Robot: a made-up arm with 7 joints.
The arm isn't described. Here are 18 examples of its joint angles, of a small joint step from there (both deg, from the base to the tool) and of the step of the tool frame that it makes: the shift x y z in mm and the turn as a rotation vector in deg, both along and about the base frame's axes.
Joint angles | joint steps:
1: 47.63 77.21 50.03 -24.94 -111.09 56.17 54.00 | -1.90 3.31 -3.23 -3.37 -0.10 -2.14 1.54
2: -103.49 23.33 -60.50 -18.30 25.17 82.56 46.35 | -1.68 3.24 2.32 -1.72 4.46 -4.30 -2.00
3: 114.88 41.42 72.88 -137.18 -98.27 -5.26 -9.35 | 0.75 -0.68 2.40 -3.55 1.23 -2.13 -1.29
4: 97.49 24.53 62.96 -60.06 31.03 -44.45 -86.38 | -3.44 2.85 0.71 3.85 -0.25 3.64 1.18
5: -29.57 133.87 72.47 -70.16 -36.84 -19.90 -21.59 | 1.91 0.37 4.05 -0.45 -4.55 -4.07 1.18
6: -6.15 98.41 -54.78 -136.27 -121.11 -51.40 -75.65 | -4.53 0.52 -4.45 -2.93 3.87 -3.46 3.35
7: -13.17 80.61 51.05 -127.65 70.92 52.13 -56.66 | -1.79 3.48 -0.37 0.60 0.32 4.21 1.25
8: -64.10 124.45 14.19 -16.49 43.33 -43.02 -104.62 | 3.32 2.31 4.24 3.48 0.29 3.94 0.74
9: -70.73 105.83 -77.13 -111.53 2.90 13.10 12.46 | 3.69 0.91 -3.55 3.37 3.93 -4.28 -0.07
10: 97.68 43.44 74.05 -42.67 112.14 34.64 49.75 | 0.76 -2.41 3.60 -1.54 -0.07 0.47 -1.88
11: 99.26 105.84 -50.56 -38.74 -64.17 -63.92 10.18 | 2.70 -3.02 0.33 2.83 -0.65 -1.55 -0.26
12: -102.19 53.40 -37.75 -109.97 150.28 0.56 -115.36 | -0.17 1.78 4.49 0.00 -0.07 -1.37 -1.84
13: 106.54 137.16 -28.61 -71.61 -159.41 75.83 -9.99 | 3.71 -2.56 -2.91 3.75 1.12 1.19 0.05
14: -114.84 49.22 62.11 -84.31 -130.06 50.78 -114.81 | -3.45 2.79 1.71 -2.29 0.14 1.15 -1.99
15: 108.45 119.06 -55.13 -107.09 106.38 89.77 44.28 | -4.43 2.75 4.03 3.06 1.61 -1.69 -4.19
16: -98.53 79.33 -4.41 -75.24 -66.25 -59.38 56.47 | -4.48 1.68 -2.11 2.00 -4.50 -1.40 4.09
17: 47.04 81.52 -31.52 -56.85 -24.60 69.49 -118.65 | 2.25 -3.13 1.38 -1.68 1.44 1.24 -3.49
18: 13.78 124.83 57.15 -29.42 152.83 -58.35 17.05 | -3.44 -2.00 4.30 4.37 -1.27 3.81 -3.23
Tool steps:
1: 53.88 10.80 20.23 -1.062 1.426 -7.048
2: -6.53 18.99 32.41 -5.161 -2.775 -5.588
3: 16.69 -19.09 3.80 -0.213 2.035 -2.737
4: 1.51 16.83 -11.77 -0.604 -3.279 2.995
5: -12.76 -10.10 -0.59 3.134 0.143 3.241
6: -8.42 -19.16 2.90 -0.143 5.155 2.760
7: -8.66 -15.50 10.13 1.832 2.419 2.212
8: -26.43 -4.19 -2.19 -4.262 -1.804 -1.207
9: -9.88 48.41 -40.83 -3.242 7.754 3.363
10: -5.75 -14.05 14.99 2.284 0.476 -0.694
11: -20.61 -7.29 23.81 1.889 3.153 2.808
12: -18.08 23.26 22.62 -5.495 -4.073 1.323
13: -29.49 15.14 36.84 3.876 3.889 2.342
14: -46.54 15.82 -19.64 -5.053 -5.735 1.167
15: 33.56 48.03 -39.66 0.040 -9.928 -4.788
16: -26.69 8.18 10.92 -2.052 1.066 4.072
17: -21.20 -26.44 -21.78 -1.985 2.033 4.647
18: -51.09 32.18 -14.39 -5.150 -2.875 -0.665
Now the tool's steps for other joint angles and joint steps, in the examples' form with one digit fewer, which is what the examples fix.
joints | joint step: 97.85 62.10 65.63 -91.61 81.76 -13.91 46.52 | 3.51 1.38 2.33 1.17 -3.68 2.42 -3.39
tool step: -2.7 6.6 20.7 4.75 9.23 0.33
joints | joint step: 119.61 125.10 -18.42 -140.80 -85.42 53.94 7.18 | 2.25 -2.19 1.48 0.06 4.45 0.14 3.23
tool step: -1.9 -3.8 0.5 3.39 3.09 7.78
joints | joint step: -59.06 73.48 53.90 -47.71 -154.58 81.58 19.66 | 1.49 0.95 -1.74 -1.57 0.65 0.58 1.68
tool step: -7.1 -5.0 10.7 4.24 1.36 0.59
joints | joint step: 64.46 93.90 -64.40 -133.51 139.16 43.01 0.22 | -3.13 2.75 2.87 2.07 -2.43 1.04 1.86
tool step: 16.8 35.8 -19.4 2.44 -3.58 -6.59
